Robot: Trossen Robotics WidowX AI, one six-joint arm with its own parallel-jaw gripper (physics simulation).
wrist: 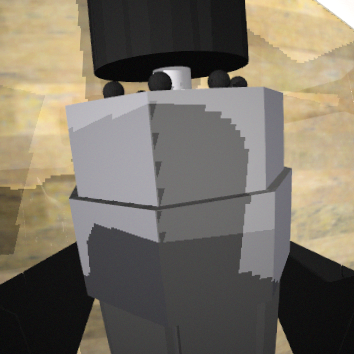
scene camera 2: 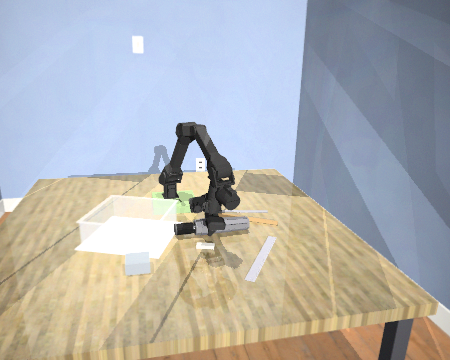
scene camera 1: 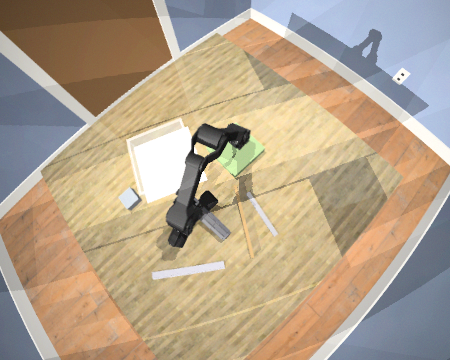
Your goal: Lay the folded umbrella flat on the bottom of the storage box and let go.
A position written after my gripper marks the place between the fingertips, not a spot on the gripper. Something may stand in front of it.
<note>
My gripper (scene camera 2: 208,230) grips a folded umbrella (scene camera 2: 198,226), which still rests on the table. A storage box (scene camera 2: 129,224) rests on the table.
The folded umbrella is seen too in the wrist view (wrist: 181,210). The storage box shows as well in scene camera 1 (scene camera 1: 157,156). My gripper shows as well in the wrist view (wrist: 179,243). The wrist view misses the storage box: it is out of frame.
</note>
